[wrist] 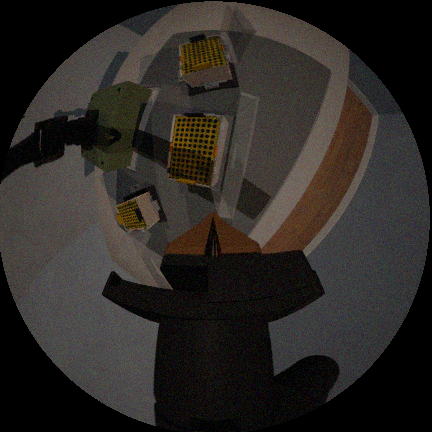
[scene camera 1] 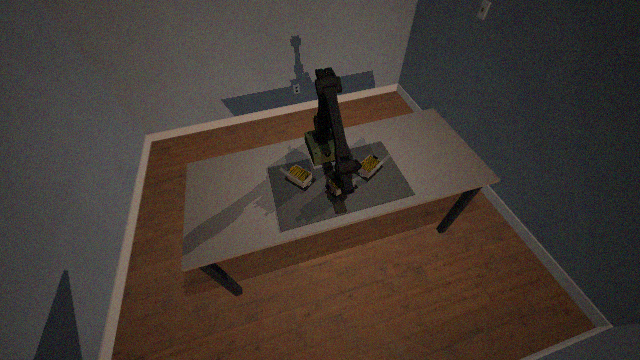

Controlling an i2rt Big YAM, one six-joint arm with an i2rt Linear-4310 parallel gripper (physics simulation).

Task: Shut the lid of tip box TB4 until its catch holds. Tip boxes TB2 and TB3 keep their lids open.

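Places are measured from the arm's base along level axes (x ahead, y left, z up), in centimetres.
Where they show: gripper, fingertip midpoint: [wrist: 212, 216] [scene camera 1: 339, 185]; arm's base at its link origin: [wrist: 90, 129] [scene camera 1: 322, 137].
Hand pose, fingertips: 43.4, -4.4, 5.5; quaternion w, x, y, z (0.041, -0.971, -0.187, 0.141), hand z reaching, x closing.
Each offset is from my fingertips to the top centre of the thing, as dx, dy, dz. "spot": to the spot under its first point. Level surfaces: height alone.
Three tip boxes with yellow racks stand on the grey mat; their labels cannot be read, so I cannot tell which is TB4. The middle box @(-8.2, +4.7, -6.7) [scene camera 1: 334, 188] [wrist: 194, 149] is partly hidden by the arm in the scene view. Its clear lid @(spot: +0.0, +6.7, +0.1) [wrist: 241, 155] stands open on the front side. The right box @(-15.3, +24.9, -6.7) [scene camera 1: 370, 166] [wrist: 205, 60] has its lid @(spot: -8.4, +29.6, +0.2) [scene camera 1: 384, 160] open outward. The left box @(-21.2, -16.9, -6.7) [scene camera 1: 300, 175] [wrist: 136, 212] has its lid [scene camera 1: 283, 171] open outward. My gripper [scene camera 1: 348, 189] [wrist: 212, 216] is shut and empty, close by the middle box; contact cannot be told.
The grey mat @(dz -14.1) [scene camera 1: 300, 215] [wrist: 295, 90] lies on the pale table @(dz -14.4) [scene camera 1: 450, 150]. The green base plate [scene camera 1: 314, 150] [wrist: 117, 107] with the arm's base stands behind the boxes. The table's front edge lies beyond the middle box's lid, at the right in the wrist view.
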